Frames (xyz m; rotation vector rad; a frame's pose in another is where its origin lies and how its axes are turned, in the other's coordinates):
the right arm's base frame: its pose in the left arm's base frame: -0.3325 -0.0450 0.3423 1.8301 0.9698 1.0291
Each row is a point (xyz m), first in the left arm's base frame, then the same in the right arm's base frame.
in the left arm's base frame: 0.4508 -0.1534 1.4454
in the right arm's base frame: 0.5067 1.2083 0.3542
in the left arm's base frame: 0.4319 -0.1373 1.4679
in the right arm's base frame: 0.5202 1.2180 0.3251
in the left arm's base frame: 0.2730 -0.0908 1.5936
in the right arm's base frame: 0.5372 1.2767 0.1265
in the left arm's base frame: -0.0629 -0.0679 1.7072
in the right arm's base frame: 0.4639 1.2931 -0.2208
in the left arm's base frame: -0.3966 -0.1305 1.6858
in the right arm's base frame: 0.2779 1.2217 -0.4966
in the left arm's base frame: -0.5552 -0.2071 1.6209
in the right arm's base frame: 0.1327 1.1566 -0.5961
